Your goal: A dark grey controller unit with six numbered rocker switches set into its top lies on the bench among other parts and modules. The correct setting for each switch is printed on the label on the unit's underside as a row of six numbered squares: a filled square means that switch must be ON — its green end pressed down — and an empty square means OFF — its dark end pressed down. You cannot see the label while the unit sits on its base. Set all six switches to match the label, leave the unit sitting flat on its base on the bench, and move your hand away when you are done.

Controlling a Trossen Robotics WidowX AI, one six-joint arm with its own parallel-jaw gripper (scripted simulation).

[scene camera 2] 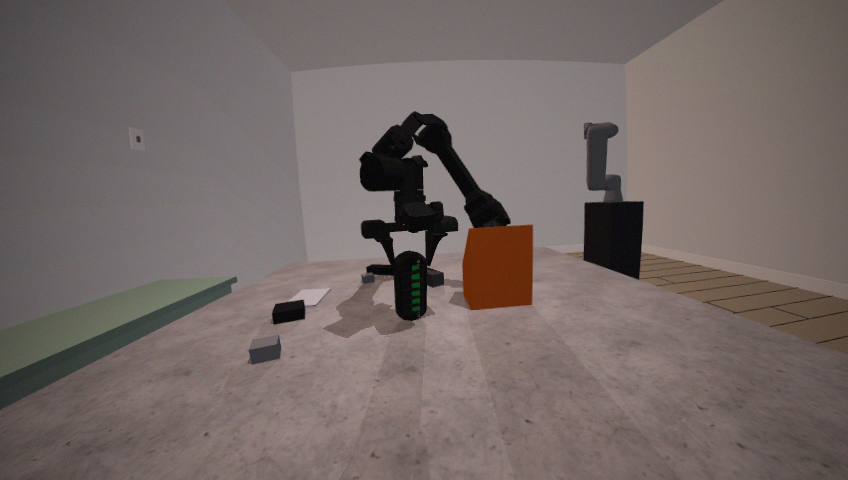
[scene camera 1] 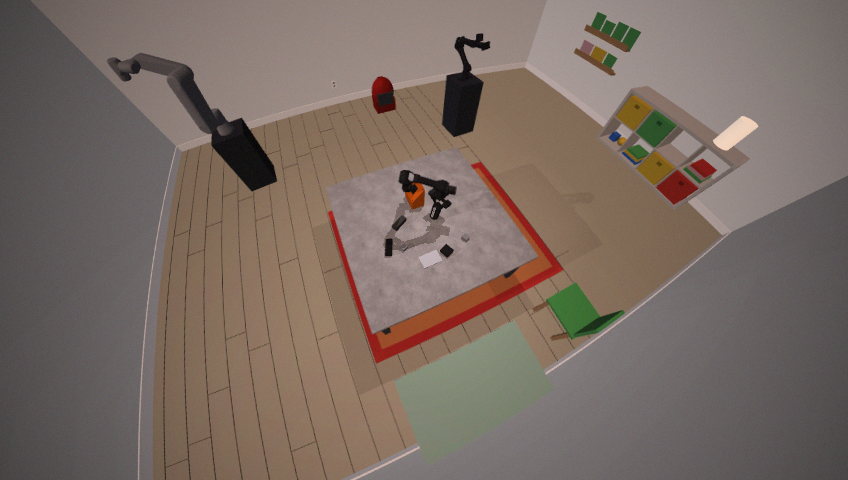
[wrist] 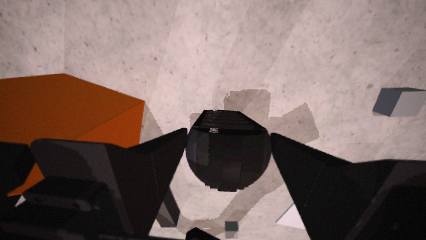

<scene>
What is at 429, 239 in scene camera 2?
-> The gripper.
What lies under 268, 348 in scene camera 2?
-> A grey block.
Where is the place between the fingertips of the gripper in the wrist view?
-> At 228, 135
</scene>
